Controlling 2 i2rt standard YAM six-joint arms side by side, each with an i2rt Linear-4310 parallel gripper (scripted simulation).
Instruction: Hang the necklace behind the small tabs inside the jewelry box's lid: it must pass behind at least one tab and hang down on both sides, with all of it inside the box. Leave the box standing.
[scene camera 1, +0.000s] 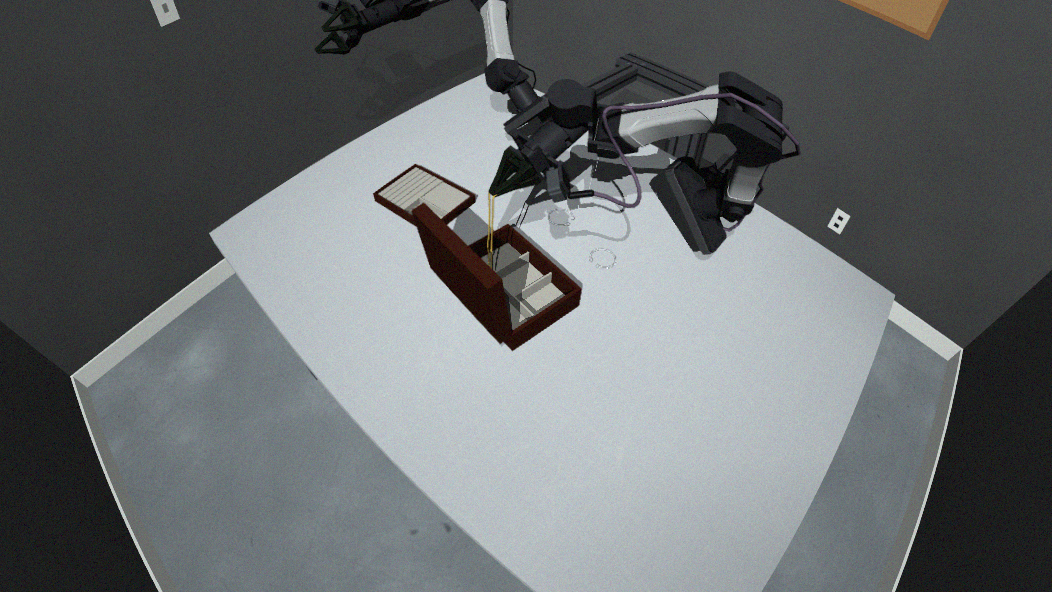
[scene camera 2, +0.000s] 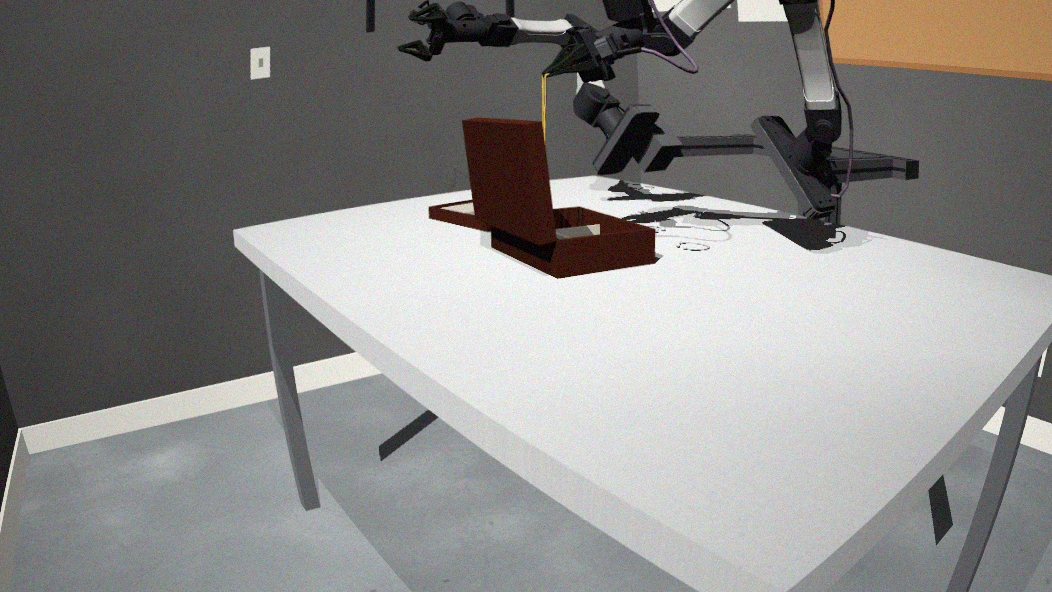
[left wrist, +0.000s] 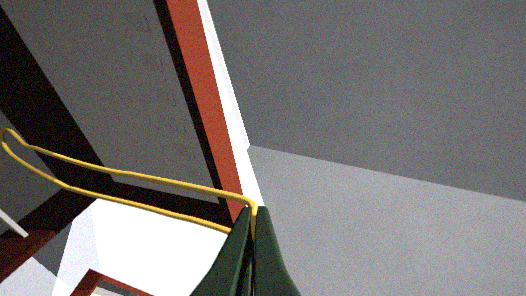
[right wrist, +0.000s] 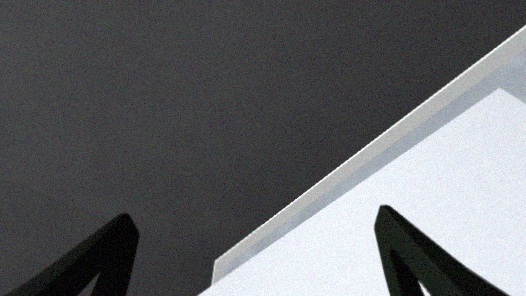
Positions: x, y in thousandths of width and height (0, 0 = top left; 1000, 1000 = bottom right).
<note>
I see my left gripper (scene camera 1: 467, 329), my right gripper (scene camera 2: 384, 57) and a dark red jewelry box (scene camera 2: 482, 274).
My left gripper also shows in scene camera 2 (scene camera 2: 517, 128) and in the left wrist view (left wrist: 486, 731). My right gripper shows as well in the right wrist view (right wrist: 482, 742). The right wrist view does not show the dark red jewelry box: it is out of frame.
</note>
